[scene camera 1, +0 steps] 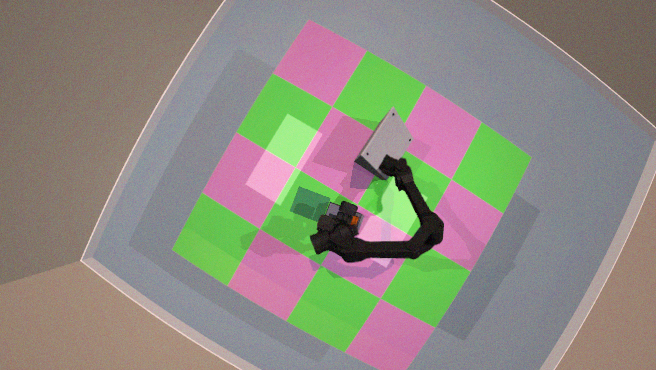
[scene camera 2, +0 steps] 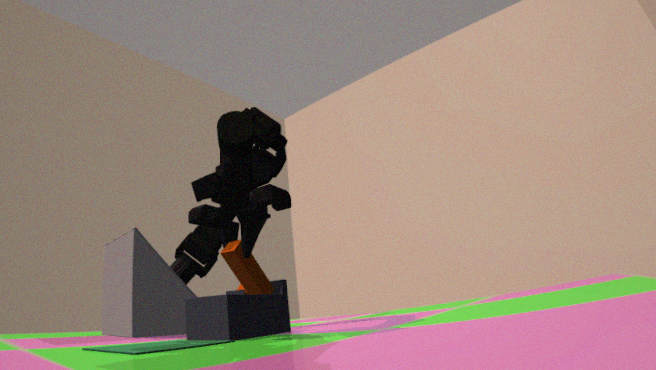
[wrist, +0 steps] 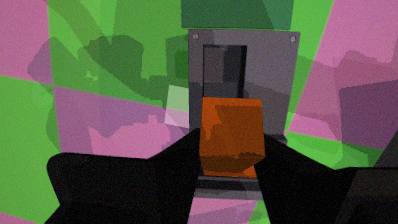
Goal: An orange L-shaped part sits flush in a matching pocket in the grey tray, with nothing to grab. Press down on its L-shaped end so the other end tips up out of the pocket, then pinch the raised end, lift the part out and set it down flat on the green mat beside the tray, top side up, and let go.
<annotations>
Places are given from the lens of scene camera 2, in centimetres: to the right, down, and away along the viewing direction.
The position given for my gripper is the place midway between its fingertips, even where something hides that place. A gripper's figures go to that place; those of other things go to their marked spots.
my gripper (scene camera 2: pixel 238 259): -14, 12, 56
orange L-shaped part (scene camera 2: pixel 253 280): -12, 15, 55
</annotations>
